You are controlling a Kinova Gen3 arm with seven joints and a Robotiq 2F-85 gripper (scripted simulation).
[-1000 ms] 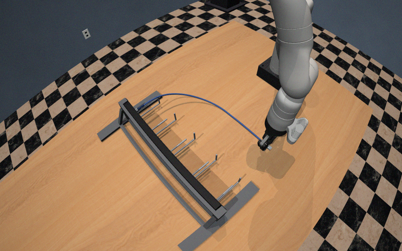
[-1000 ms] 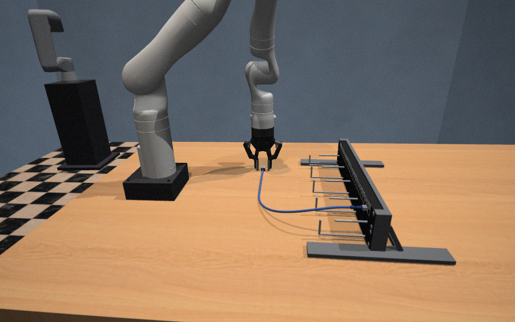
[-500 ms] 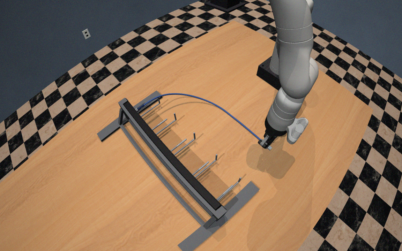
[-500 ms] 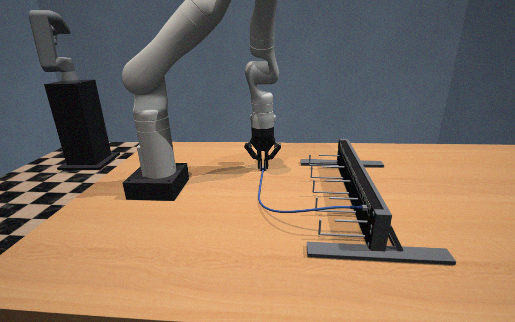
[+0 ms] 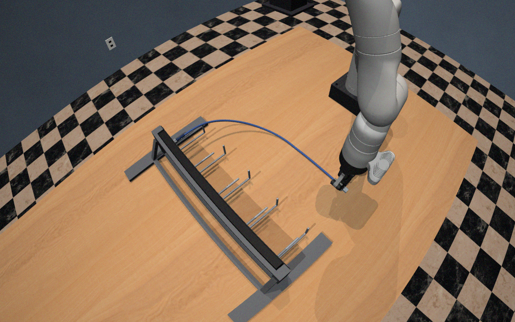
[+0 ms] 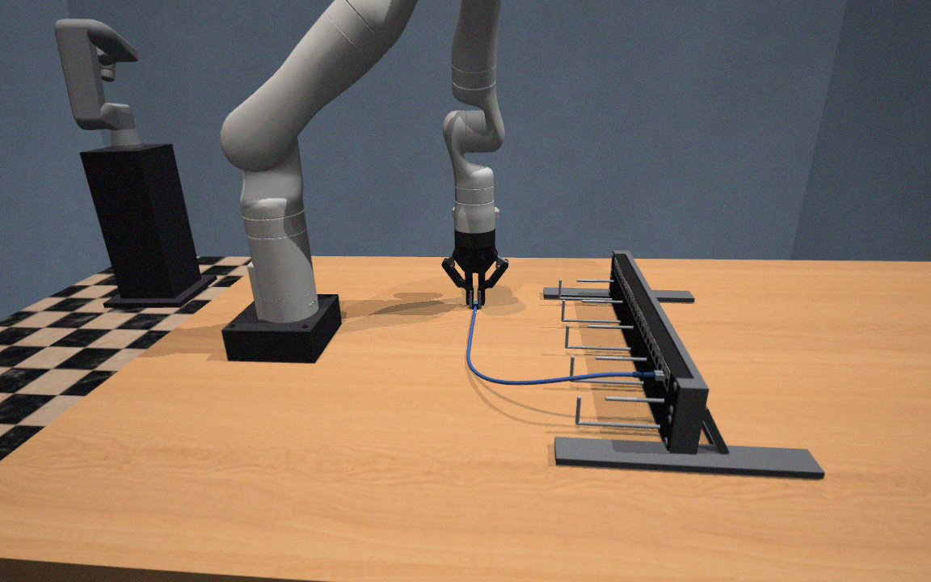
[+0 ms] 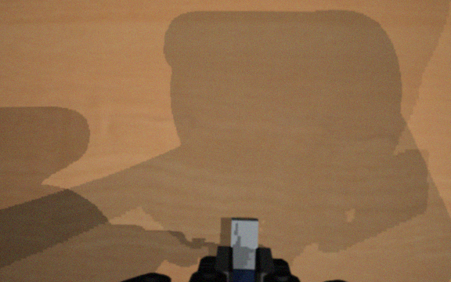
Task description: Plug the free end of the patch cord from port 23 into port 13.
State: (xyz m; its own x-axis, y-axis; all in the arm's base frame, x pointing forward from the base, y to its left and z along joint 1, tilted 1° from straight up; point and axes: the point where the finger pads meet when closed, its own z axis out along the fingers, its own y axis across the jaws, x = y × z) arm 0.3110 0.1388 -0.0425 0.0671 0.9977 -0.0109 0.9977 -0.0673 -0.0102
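Right now my hand is 10 mm to the right of the plug and 10 mm above it.
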